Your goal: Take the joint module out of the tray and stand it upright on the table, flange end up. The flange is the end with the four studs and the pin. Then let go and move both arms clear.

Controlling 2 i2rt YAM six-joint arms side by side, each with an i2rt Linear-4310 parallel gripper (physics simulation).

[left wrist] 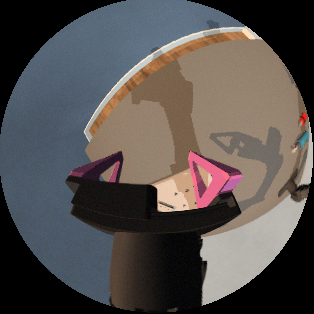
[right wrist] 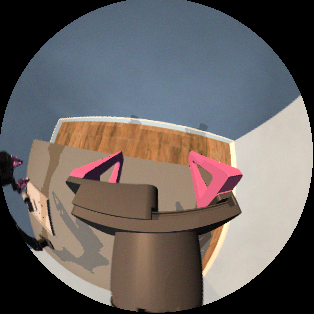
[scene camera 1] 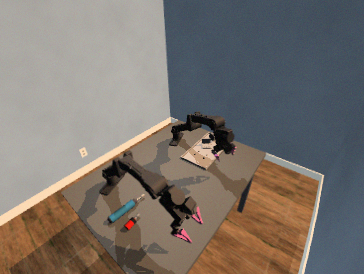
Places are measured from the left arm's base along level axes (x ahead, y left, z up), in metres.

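Pixels of known places: left gripper, fingertip midpoint: [left wrist: 155,154] [right wrist: 25,170] [scene camera 1: 225,158]; right gripper, fingertip midpoint: [right wrist: 155,154] [scene camera 1: 196,233]; left arm's base, origin of the base link: [scene camera 1: 176,139]; right arm's base, origin of the base link: [scene camera 1: 112,182].
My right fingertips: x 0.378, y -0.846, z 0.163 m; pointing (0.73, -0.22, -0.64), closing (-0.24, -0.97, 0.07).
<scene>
Ahead of a thing's pixels: the offset from my right fingertips to its top centre. "spot": to the spot under its first point. Level surfaces: height alone.
The pale tray @(dz -0.147, dx -0.094, dy +0.774 m) [scene camera 1: 193,158] [left wrist: 168,188] [right wrist: 45,216] lies on the table. A small dark block with a pale part, seemingly the joint module [scene camera 1: 206,141], is in the tray in scene camera 1. It is too small to tell its flange end or exact pose; it does not show clearly in the left wrist view. My left gripper [scene camera 1: 225,153] [left wrist: 155,154] [right wrist: 25,170] is open and empty, above the tray's right side in scene camera 1, apart from the dark block. My right gripper [scene camera 1: 196,232] [right wrist: 155,154] is open and empty over the table's near part, far from the tray.
A teal tool @(spot: dz -0.129, dx -0.425, dy +0.064 m) [scene camera 1: 122,211] [left wrist: 302,139] and a smaller red tool @(dz -0.129, dx -0.350, dy +0.040 m) [scene camera 1: 130,224] [left wrist: 303,119] lie on the table @(dz -0.163 m) [scene camera 1: 165,147] beside my right arm. My left arm arches over the tray's far side in scene camera 1. Walls stand behind the table.
</scene>
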